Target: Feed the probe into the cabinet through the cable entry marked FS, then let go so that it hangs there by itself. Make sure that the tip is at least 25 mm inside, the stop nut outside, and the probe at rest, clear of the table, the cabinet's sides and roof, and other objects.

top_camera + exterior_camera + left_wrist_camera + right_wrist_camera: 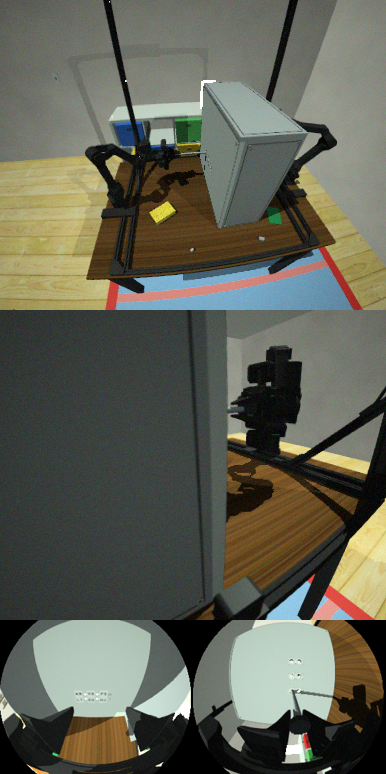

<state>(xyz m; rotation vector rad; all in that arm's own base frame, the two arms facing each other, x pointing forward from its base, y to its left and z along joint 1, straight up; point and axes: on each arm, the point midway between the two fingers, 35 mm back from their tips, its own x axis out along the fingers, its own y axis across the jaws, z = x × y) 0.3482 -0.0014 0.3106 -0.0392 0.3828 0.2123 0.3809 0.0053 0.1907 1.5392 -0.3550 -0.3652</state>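
Now: right hand 10 mm short of the probe and 100 mm to the right of it.
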